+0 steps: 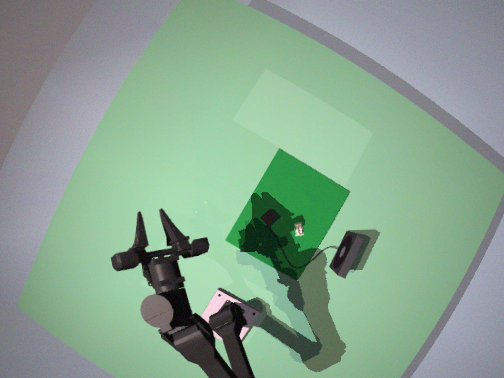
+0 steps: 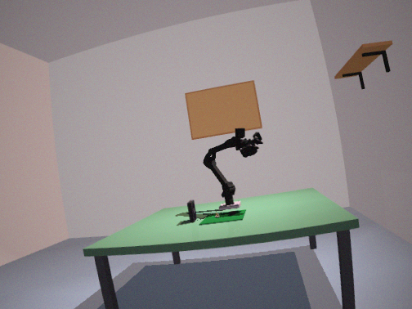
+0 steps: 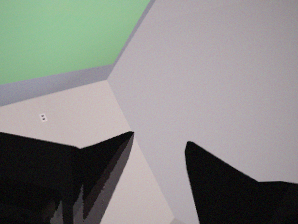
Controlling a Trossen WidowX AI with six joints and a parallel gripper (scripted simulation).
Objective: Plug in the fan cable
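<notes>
My gripper tip is now 38 cm above the dark grey fan plug, 22 cm to the left of it and 11 cm short of it. The rest, counted from my gripper tip: four-pin header (39 cm below, 31 cm to the right, 12 cm ahead); then dark green board (40 cm below, 27 cm to the right, 14 cm ahead); then black fan (45 cm to the right, 33 cm below, 14 cm ahead).
</notes>
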